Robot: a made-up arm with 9 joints.
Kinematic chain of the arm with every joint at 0, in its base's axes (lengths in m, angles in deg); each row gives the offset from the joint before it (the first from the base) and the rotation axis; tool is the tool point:
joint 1: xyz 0 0 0.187 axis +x
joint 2: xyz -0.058 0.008 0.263 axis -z
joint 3: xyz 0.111 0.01 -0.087 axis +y
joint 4: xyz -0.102 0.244 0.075 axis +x
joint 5: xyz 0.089 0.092 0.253 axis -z
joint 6: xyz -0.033 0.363 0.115 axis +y
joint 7: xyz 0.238 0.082 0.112 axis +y
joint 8: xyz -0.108 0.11 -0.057 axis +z
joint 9: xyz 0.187 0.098 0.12 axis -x
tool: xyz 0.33 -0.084 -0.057
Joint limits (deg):
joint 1: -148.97..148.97
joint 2: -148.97..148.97
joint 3: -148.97..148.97
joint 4: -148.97..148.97
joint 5: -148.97..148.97
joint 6: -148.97..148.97
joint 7: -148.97..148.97
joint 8: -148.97..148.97
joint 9: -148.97..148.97
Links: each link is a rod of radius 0.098 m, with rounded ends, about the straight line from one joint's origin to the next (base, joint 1, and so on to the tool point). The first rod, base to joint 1, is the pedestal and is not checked.
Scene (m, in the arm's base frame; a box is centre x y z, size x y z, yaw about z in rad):
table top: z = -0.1
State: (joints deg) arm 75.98 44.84 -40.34 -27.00 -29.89 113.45 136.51 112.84 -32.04
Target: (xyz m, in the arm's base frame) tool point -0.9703 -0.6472 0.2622
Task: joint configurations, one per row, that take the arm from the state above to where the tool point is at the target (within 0.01 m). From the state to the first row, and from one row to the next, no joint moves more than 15 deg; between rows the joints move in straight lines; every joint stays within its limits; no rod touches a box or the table.
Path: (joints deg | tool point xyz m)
1: 83.95 36.43 -27.97 -27.00 -39.09 120.55 139.00 110.21 -30.98 | 0.3537 0.6824 1.0168
2: 91.92 28.02 -15.59 -26.99 -48.29 127.66 141.49 107.57 -29.92 | -0.1695 0.4353 1.1956
3: 99.89 19.61 -3.22 -26.99 -57.48 134.76 143.99 104.94 -28.86 | -0.6252 0.0409 1.1107
4: 107.86 11.19 9.16 -26.98 -66.68 141.87 146.48 102.31 -27.80 | -0.9117 -0.3593 0.7666
5: 115.84 2.78 21.53 -26.98 -75.88 148.97 148.97 99.67 -26.74 | -0.9703 -0.6472 0.2621

